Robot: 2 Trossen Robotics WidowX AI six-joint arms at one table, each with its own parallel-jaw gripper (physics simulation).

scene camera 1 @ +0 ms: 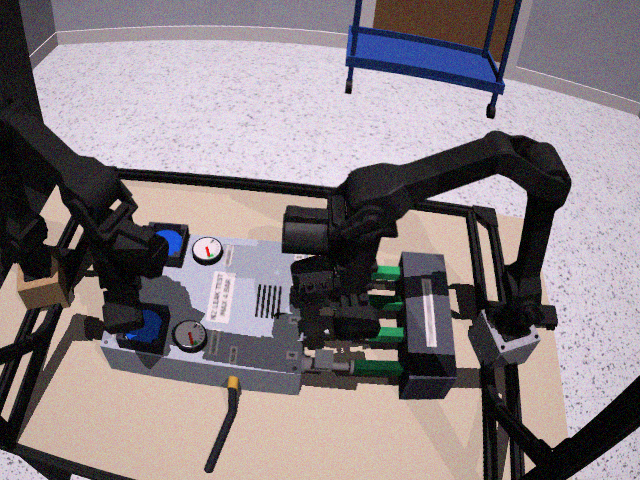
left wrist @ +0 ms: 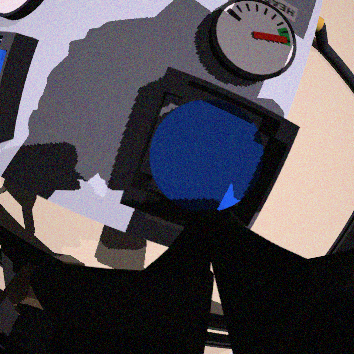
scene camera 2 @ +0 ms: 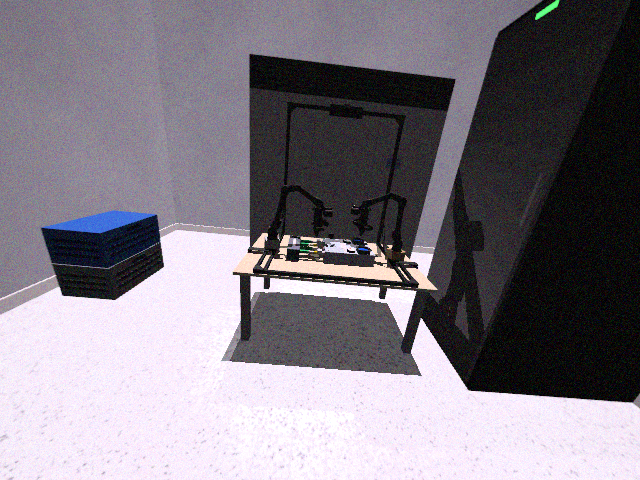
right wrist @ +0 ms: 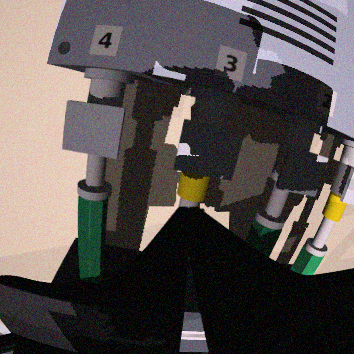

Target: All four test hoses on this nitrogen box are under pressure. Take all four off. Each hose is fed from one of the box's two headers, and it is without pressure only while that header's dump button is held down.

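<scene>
The grey nitrogen box lies on the table. It has two blue dump buttons, a far one and a near one, each beside a round gauge. My left gripper is shut and empty, with its tips on the near button's edge. Four green hoses run from the box to a dark block. My right gripper is shut and empty, its tips just below the yellow collar of hose 3. Hose 4 stands to the left in the right wrist view.
A black hose with a yellow fitting leaves the box's front side. Black frame rails run around the table, and a grey block sits at the right. A blue cart stands behind. A tall black cabinet and a blue crate stand on the floor.
</scene>
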